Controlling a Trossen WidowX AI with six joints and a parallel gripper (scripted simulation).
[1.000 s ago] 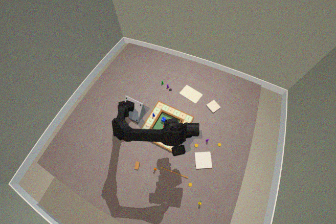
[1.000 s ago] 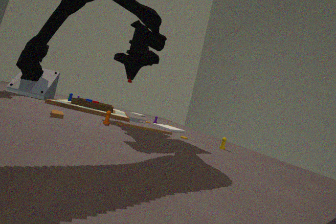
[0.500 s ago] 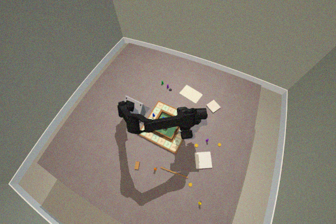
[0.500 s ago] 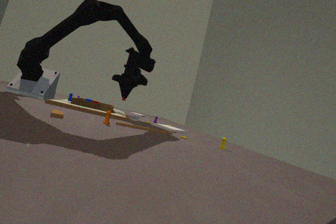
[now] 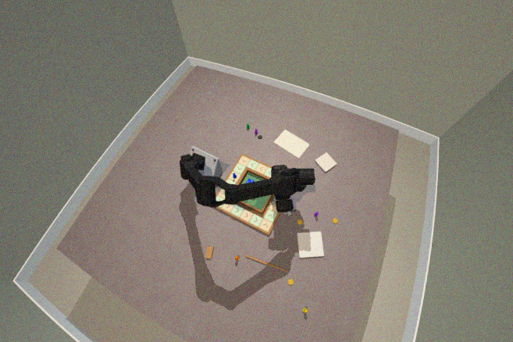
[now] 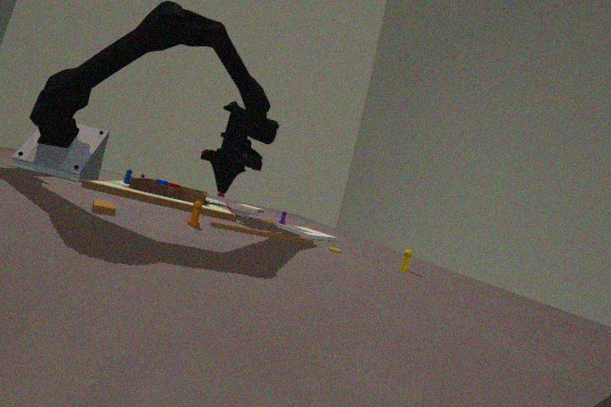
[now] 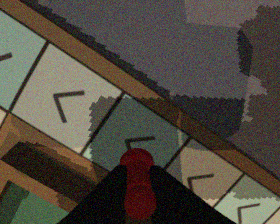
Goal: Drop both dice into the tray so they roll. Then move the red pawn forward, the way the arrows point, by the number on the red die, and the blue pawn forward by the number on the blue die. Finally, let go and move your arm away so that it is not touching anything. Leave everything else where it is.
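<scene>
My gripper tip is now 22 cm past the blue pawn, 1 cm to the right of it and 1 cm above it. The rest, counted from my gripper tip: green tray 11 cm behind, 2 cm to the right, 4 cm below; red pawn 1 cm above; wooden stick 6 cm ahead, 27 cm to the right, 4 cm below.
</scene>
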